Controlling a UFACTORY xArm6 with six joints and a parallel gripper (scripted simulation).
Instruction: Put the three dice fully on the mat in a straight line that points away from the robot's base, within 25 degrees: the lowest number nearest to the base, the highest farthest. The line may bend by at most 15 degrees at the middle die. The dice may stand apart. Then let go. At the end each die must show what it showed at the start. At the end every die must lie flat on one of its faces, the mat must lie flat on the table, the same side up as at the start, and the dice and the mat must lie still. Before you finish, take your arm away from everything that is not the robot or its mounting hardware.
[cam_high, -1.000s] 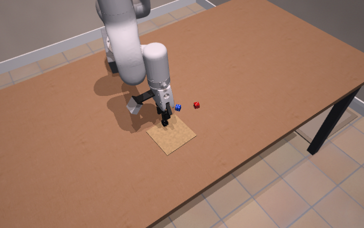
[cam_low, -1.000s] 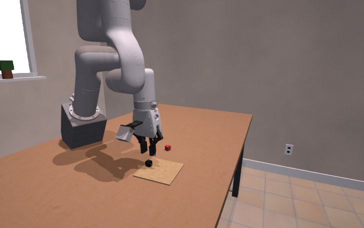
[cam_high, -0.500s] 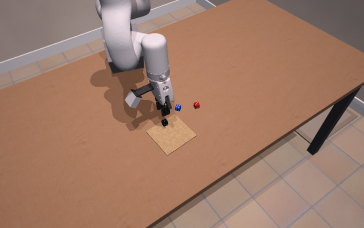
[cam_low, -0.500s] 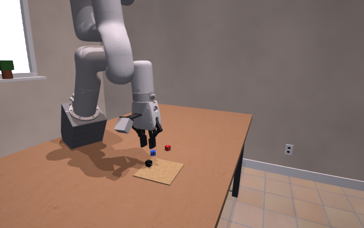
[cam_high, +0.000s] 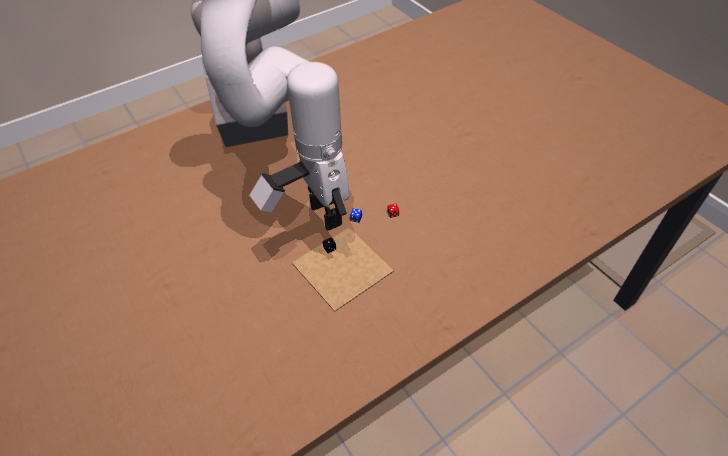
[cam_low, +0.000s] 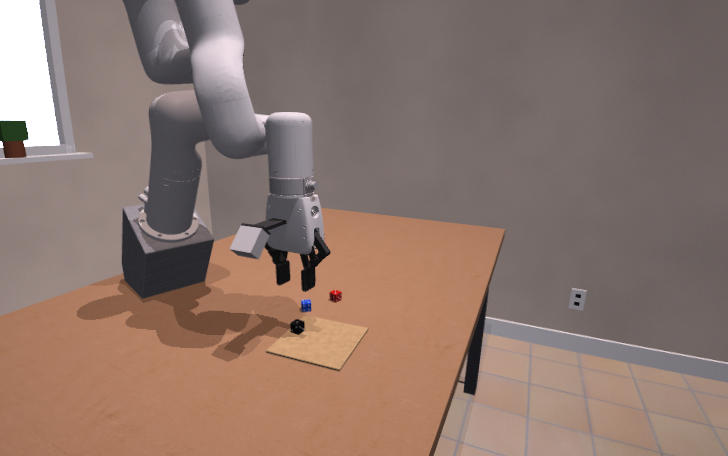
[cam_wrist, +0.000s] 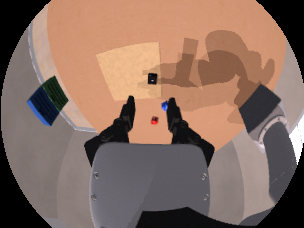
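Now: hand 160 mm to the right of the red die, 110 mm above it and 10 mm short of it. Also, from my hand: black die (100 mm below); tan mat (110 mm below, 50 mm ahead, 10 mm to the right); blue die (110 mm below, 90 mm to the left, 30 mm behind).
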